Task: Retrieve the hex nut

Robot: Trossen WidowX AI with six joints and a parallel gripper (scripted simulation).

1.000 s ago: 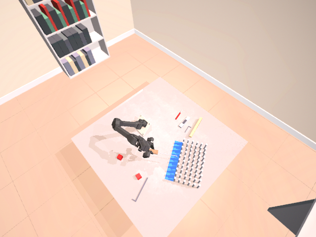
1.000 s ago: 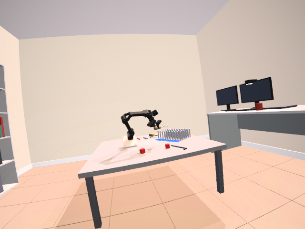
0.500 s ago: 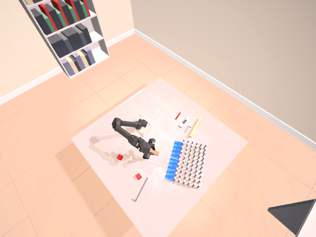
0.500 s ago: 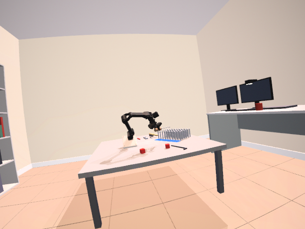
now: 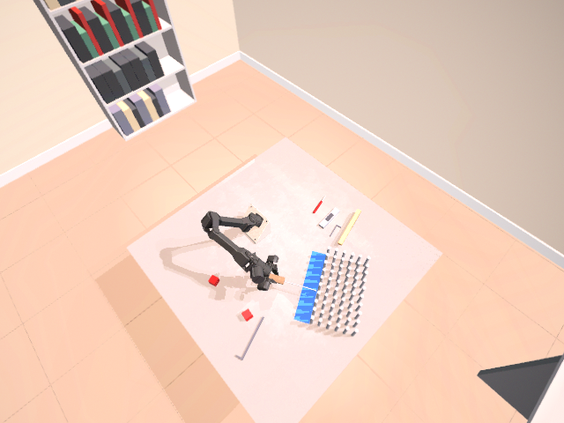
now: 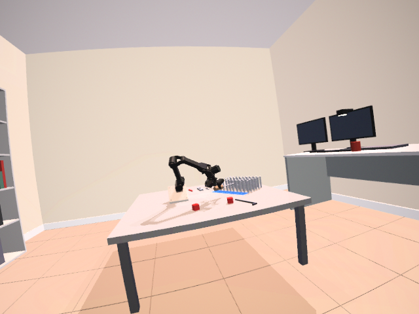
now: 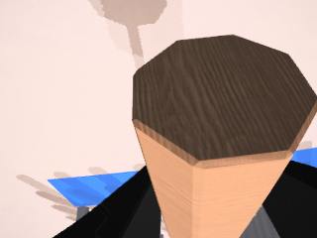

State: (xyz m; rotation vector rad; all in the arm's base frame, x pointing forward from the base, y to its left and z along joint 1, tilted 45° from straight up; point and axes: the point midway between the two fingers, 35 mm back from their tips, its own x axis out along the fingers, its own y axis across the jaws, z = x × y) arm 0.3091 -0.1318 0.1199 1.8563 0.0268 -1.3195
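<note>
The blue taped strip is 130 mm ahead of my gripper tip, 120 mm to the left of it and 80 mm below it. Round my gripper tip: grey block (70 mm behind, 510 mm to the left, 60 mm below).
</note>
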